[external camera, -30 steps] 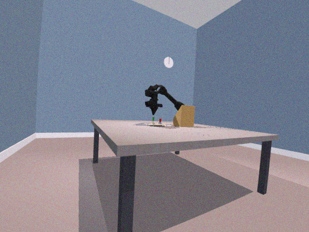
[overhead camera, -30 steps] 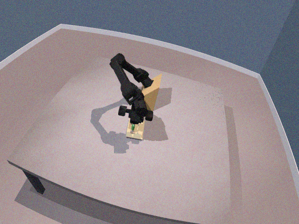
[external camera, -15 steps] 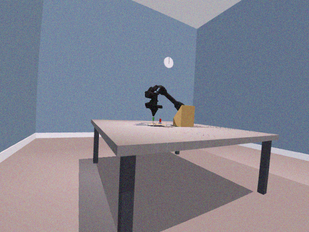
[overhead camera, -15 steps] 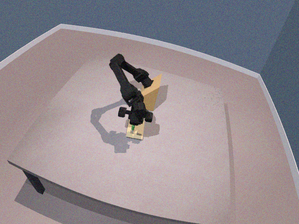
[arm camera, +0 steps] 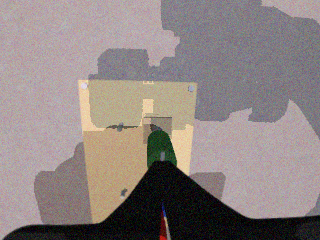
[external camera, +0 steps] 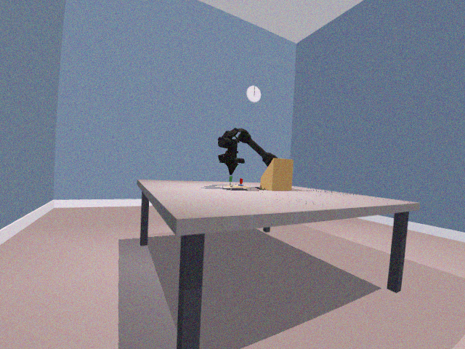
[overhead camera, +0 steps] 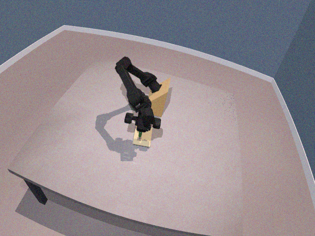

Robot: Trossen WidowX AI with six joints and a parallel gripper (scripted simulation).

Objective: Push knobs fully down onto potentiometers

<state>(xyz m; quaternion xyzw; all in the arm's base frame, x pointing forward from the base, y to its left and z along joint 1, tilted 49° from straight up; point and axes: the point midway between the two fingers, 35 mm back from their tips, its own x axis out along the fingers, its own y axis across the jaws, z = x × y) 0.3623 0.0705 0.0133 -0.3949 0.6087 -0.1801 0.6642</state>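
Now: the green knob 20 mm below my gripper tip. The rest, counted from my gripper tip: red knob: 80 mm behind, 20 mm to the right, 30 mm below.
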